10 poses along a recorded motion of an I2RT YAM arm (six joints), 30 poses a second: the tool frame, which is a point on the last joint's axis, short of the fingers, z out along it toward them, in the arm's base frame.
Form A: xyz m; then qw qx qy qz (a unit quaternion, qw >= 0).
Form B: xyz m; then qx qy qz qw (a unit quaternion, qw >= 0). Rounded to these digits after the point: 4 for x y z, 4 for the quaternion.
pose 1, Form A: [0.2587, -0.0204, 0.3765, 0.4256, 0.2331, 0.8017, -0.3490]
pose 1, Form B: [0.2587, -0.0204, 0.3765, 0.2331, 0.8017, -0.3490, 0.4256]
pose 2, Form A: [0.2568, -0.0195, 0.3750, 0.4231, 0.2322, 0.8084, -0.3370]
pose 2, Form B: [0.2568, -0.0195, 0.3750, 0.2322, 0.8084, -0.3370, 0.4231]
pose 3, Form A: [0.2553, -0.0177, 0.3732, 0.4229, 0.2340, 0.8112, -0.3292]
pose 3, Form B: [0.2553, -0.0177, 0.3732, 0.2340, 0.8112, -0.3292, 0.4229]
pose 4, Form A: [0.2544, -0.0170, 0.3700, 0.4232, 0.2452, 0.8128, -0.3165]
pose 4, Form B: [0.2544, -0.0170, 0.3700, 0.2452, 0.8128, -0.3165, 0.4232]
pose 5, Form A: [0.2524, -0.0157, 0.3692, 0.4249, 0.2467, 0.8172, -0.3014]
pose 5, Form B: [0.2524, -0.0157, 0.3692, 0.2467, 0.8172, -0.3014, 0.4249]
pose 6, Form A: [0.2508, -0.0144, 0.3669, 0.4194, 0.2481, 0.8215, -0.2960]
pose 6, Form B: [0.2508, -0.0144, 0.3669, 0.2481, 0.8215, -0.2960, 0.4194]
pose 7, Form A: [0.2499, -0.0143, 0.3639, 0.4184, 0.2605, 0.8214, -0.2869]
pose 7, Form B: [0.2499, -0.0143, 0.3639, 0.2605, 0.8214, -0.2869, 0.4184]
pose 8, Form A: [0.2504, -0.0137, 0.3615, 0.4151, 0.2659, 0.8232, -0.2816]
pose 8, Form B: [0.2504, -0.0137, 0.3615, 0.2659, 0.8232, -0.2816, 0.4151]
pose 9, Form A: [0.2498, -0.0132, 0.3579, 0.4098, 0.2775, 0.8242, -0.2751]
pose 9, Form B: [0.2498, -0.0132, 0.3579, 0.2775, 0.8242, -0.2751, 0.4098]
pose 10, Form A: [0.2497, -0.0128, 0.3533, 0.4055, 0.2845, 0.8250, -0.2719]
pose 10, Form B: [0.2497, -0.0128, 0.3533, 0.2845, 0.8250, -0.2719, 0.4055]
